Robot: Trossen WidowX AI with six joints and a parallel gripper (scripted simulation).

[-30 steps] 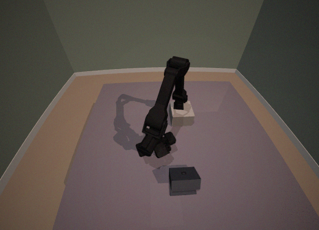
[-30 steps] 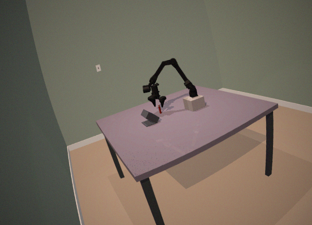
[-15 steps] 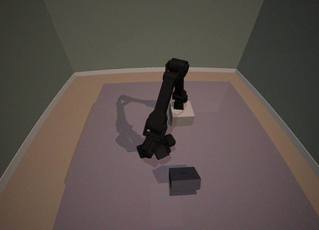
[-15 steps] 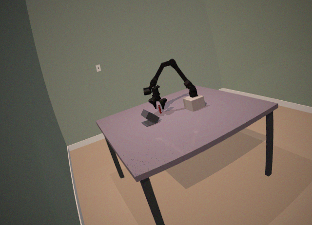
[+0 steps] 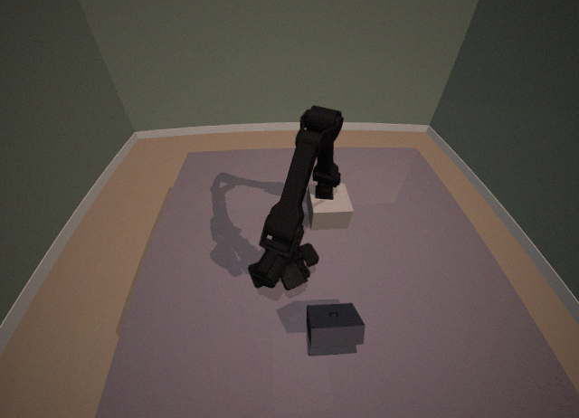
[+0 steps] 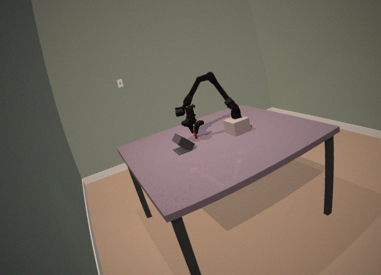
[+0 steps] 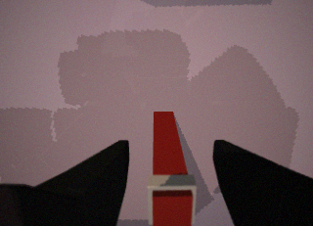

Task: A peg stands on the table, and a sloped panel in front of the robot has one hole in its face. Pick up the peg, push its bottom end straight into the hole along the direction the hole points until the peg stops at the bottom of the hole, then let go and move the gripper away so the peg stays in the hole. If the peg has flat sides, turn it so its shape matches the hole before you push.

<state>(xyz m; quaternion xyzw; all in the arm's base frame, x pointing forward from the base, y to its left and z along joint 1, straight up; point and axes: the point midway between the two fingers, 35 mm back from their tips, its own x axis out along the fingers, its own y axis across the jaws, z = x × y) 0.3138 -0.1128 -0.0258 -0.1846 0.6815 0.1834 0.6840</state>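
My gripper tip is now 140 mm to the right of the dark grey sloped panel, 130 mm short of it and 20 mm below it. Round my gripper tip: red peg: 20 mm above.
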